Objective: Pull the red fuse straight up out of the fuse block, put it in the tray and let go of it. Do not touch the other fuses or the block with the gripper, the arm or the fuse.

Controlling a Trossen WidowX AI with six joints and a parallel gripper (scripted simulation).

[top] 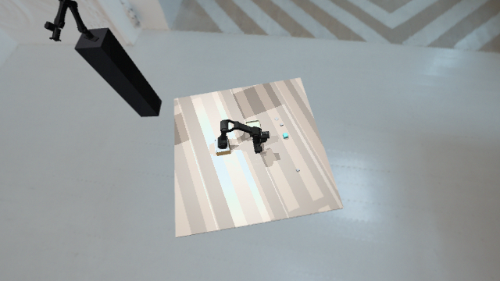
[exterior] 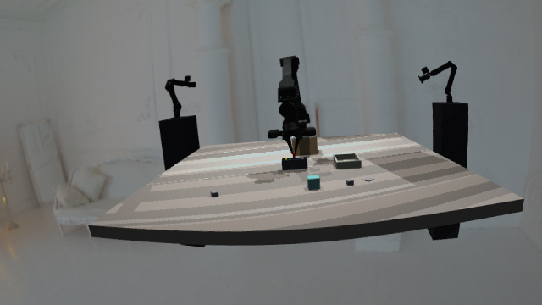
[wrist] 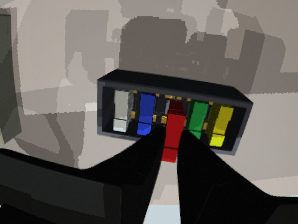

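Right now the green fuse is 30 mm below my gripper tip and 20 mm to the right of it. Round my gripper tip: red fuse 10 mm below; then yellow fuse 30 mm to the right, 30 mm below, 10 mm ahead; then blue fuse 30 mm below, 20 mm to the left.
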